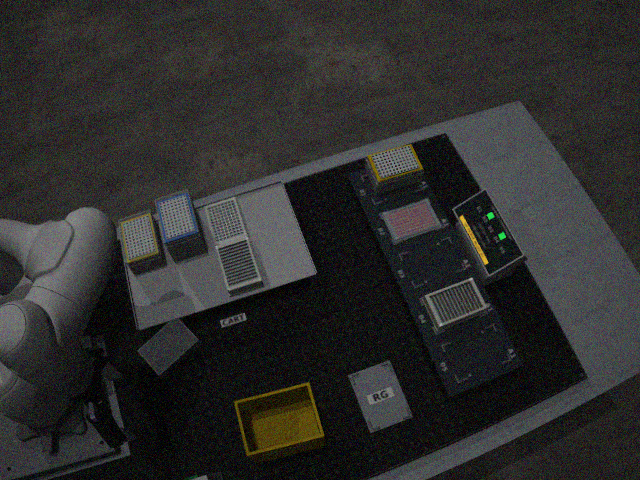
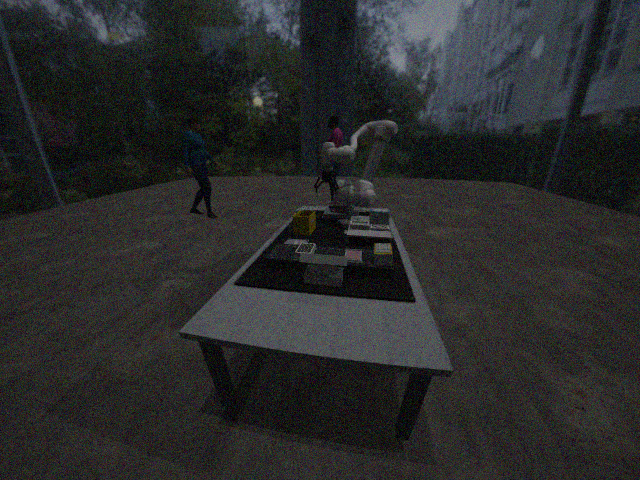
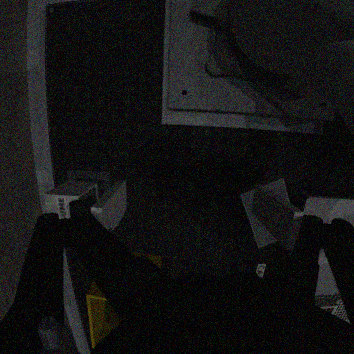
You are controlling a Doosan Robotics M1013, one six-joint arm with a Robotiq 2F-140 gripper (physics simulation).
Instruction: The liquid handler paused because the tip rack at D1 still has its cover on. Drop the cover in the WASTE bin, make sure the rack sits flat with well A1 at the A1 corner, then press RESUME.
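Places are measured from the arm's base along level axes (x ahead, y left, z up), in metres.
Where they show: gripper, fingertip midpoint: (image 1: 122, 407) (image 2: 325, 197) (image 3: 190, 196); arm's base, origin of the base link: (image 1: 51, 401) (image 2: 342, 209) (image 3: 269, 31).
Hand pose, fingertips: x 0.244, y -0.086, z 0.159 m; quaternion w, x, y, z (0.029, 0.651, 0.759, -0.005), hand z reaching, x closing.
Things, the pixels of their centre, and the offset from my fingertips. "spot": a spot on its surface instead.
- D1 tip rack, body centre: (image 1: 394, 167) (image 2: 383, 253) 0.704 m ahead, 0.514 m left, 0.100 m down
- yellow bin, body centre: (image 1: 281, 424) (image 3: 128, 301) (image 2: 304, 222) 0.306 m ahead, 0.063 m right, 0.123 m down
- control panel, surface spot: (image 1: 488, 235) spot: 0.866 m ahead, 0.255 m left, 0.072 m down
- flat grey sheet, body centre: (image 3: 267, 212) (image 1: 168, 346) (image 2: 345, 222) 0.067 m ahead, 0.183 m left, 0.178 m down
- pink plate, body centre: (image 1: 411, 220) (image 2: 353, 255) 0.712 m ahead, 0.369 m left, 0.130 m down
- white ribbed rack, body centre: (image 1: 455, 304) (image 2: 305, 250) 0.746 m ahead, 0.123 m left, 0.121 m down
- RG plate, body centre: (image 1: 380, 396) (image 2: 296, 242) 0.532 m ahead, 0.032 m right, 0.184 m down
The D1 tip rack (image 1: 395, 164) (image 2: 383, 249) has a yellow rim and stands at the deck's far end, looking upright. I cannot tell whether a clear cover lies on it, nor which corner is A1. The yellow bin (image 1: 281, 421) (image 2: 303, 223) (image 3: 102, 320) stands near the table's front edge; its inside looks empty. The control panel (image 1: 488, 235) (image 2: 324, 273) shows an amber bar and two green buttons; its labels are unreadable. My gripper (image 1: 98, 382) (image 2: 325, 186) (image 3: 190, 196) is open and empty, back near the arm base, far from the rack.
The cart tray (image 1: 289, 232) holds yellow and blue tip racks and two white racks. A flat grey sheet (image 1: 168, 347) (image 3: 251, 212) lies beside it. A pink plate (image 1: 413, 221) and a white ribbed rack (image 1: 455, 303) sit on the deck. The RG plate (image 1: 379, 410) lies right of the bin.
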